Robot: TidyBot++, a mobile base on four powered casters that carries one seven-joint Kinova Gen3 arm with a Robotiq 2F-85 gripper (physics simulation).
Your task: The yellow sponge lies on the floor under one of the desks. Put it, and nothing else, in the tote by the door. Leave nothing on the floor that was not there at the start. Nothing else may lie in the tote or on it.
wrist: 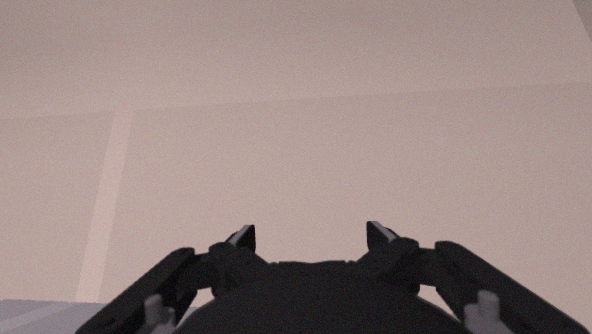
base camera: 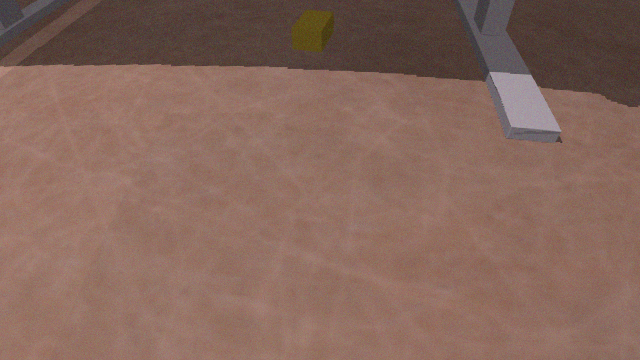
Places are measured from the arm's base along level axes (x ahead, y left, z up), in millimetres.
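Where they show: gripper, fingertip midpoint: (wrist: 310, 235).
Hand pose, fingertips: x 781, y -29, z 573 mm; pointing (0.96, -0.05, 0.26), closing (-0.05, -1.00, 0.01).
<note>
Things, the pixels of their top centre, and the offset from my fingertips. "spot": a spot on its surface instead. Level surfaces: height alone.
- yellow sponge, middle of its top: (base camera: 313, 19) dx +49, dy +67, dz -925 mm
- grey desk foot, surface spot: (base camera: 525, 102) spot: dx -204, dy -286, dz -945 mm
- upright leg, surface spot: (base camera: 497, 17) spot: dx +38, dy -309, dz -905 mm
- grey surface, its level: dz -250 mm
The yellow sponge (base camera: 312, 32) lies on the floor in the shadow under a desk, at the top middle of the base camera view, left of a desk foot. My gripper (wrist: 310, 235) is open, with nothing between its fingers. In the wrist view it faces a pale wall, and the sponge does not show there. The gripper does not show in the base camera view. The tote does not show in either view.
A grey desk foot (base camera: 525, 102) reaches out of the shadow at the right, with an upright leg (base camera: 497, 17) behind it. Part of another foot (base camera: 30, 21) shows at the top left. A grey surface (wrist: 30, 317) shows at the lower left of the wrist view.
</note>
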